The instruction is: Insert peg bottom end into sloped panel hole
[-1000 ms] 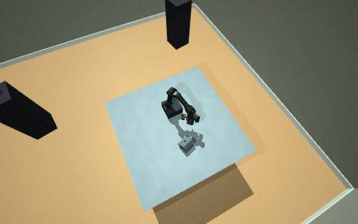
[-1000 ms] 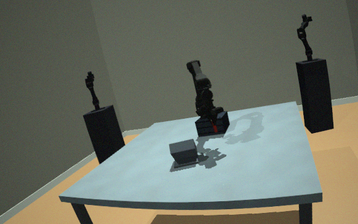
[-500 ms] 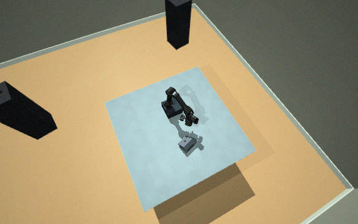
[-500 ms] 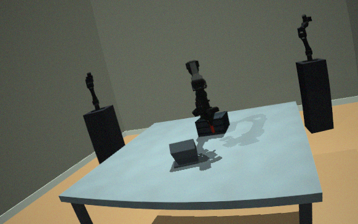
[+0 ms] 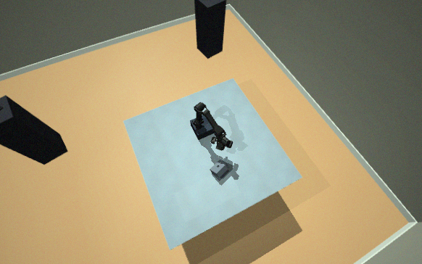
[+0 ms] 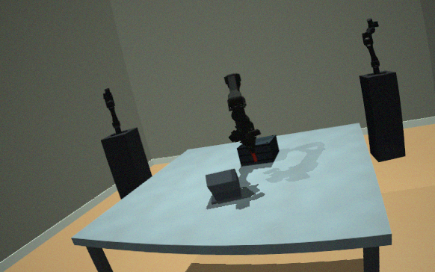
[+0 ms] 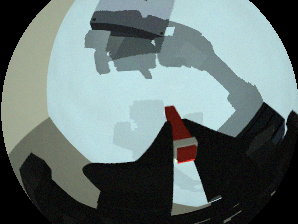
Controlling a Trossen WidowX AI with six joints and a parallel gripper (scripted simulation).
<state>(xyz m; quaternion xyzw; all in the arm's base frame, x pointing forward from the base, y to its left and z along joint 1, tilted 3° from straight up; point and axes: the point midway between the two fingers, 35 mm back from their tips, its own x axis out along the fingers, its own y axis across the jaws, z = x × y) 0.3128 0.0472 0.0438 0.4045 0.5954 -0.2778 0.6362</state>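
My gripper tip is now 14 cm to the left of the grey sloped panel block, 13 cm short of it and 7 cm above it. Round my gripper tip: red peg 2 cm above.
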